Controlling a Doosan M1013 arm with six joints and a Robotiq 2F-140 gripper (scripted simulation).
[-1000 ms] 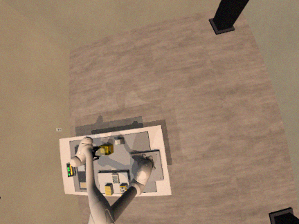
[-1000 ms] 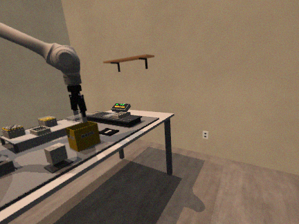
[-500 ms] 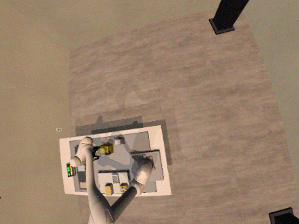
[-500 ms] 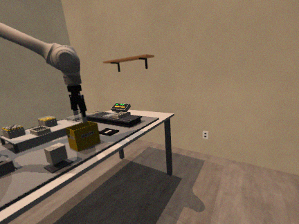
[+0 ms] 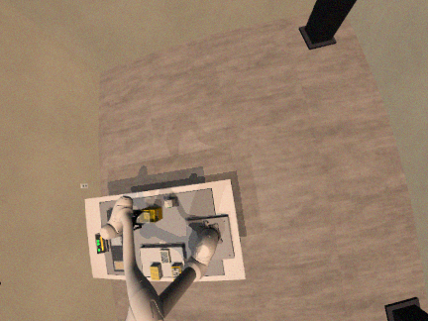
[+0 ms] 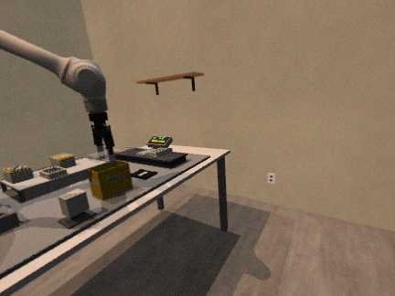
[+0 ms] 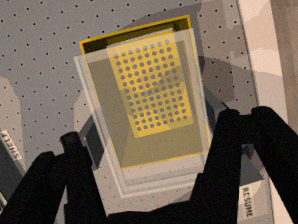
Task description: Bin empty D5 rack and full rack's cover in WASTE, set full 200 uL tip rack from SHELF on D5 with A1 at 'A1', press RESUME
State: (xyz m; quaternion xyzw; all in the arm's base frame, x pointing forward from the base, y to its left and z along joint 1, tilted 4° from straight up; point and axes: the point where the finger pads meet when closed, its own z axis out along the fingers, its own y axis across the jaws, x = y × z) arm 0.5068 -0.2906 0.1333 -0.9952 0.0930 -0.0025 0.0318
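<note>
My gripper is now 150 mm above the yellow waste bin. Also, from my hand: grey resume box 210 mm behind, 120 mm below, 40 mm to the right; clear rack cover 10 mm above; black nest 220 mm ahead, 190 mm below, 10 mm to the left.
</note>
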